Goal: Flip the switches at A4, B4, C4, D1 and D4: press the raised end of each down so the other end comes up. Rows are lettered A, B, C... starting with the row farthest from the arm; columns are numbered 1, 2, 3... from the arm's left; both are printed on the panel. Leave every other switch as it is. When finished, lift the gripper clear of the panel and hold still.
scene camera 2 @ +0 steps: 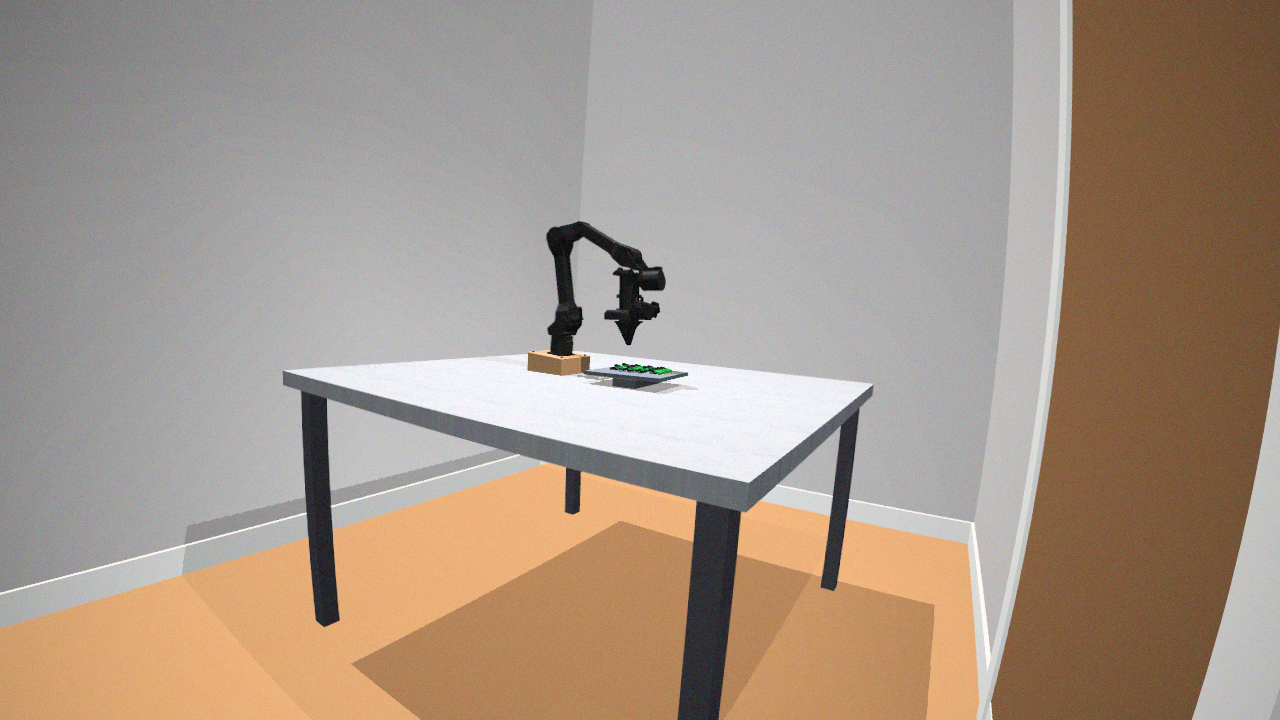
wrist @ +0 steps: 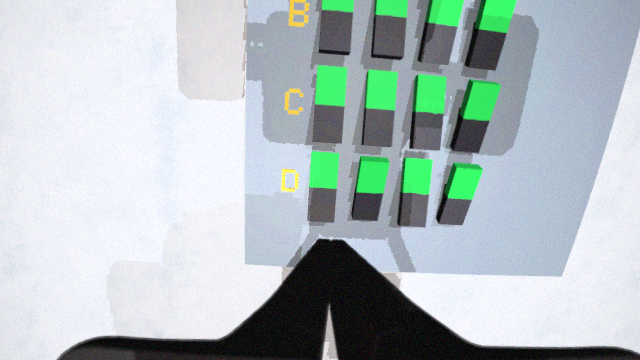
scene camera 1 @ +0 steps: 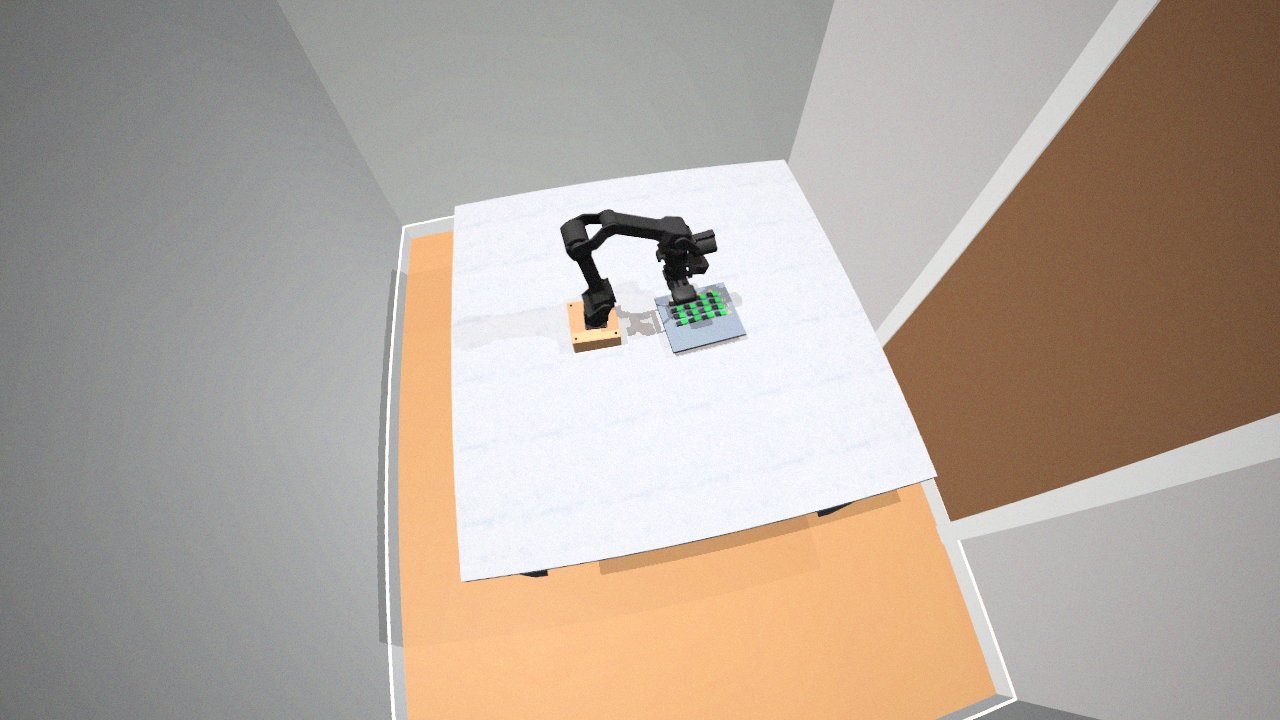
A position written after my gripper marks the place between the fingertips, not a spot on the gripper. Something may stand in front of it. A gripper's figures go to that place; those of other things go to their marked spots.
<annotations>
My gripper [wrist: 329, 251]: 0.11 m from the lens. A rocker switch [wrist: 480, 97]: 0.17 m from the lens.
</annotations>
